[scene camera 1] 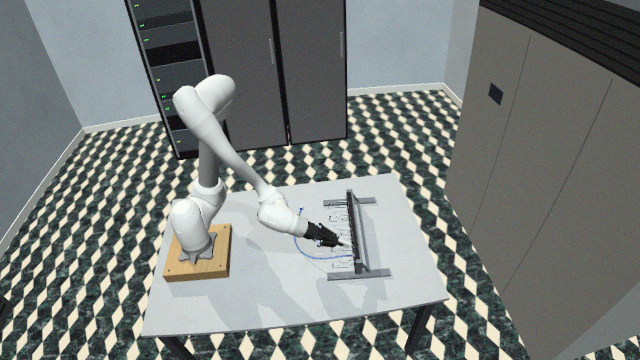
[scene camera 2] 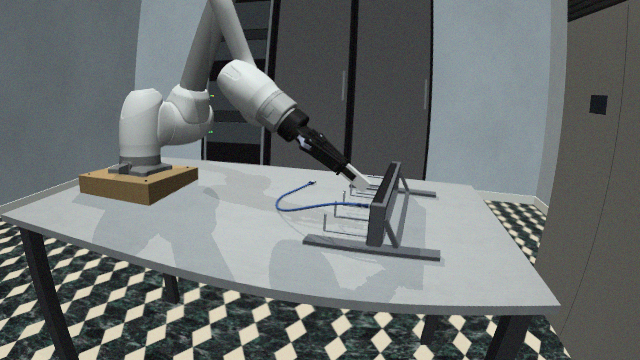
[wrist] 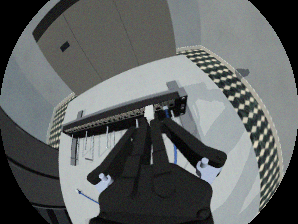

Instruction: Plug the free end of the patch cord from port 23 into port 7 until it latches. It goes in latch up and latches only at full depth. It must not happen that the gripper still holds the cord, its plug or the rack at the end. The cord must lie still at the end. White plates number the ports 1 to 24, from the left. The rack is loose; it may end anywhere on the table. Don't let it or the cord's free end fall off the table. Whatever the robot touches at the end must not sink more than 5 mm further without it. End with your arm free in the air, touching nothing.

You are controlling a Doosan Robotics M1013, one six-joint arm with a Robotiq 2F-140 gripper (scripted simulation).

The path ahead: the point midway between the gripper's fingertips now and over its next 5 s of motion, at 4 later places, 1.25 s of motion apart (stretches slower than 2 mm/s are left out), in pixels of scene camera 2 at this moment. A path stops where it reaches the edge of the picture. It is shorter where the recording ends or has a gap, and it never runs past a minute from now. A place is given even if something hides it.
My gripper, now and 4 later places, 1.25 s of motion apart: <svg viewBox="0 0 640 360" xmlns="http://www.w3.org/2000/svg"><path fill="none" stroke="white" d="M366 187L319 147L335 169L312 160L312 160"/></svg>
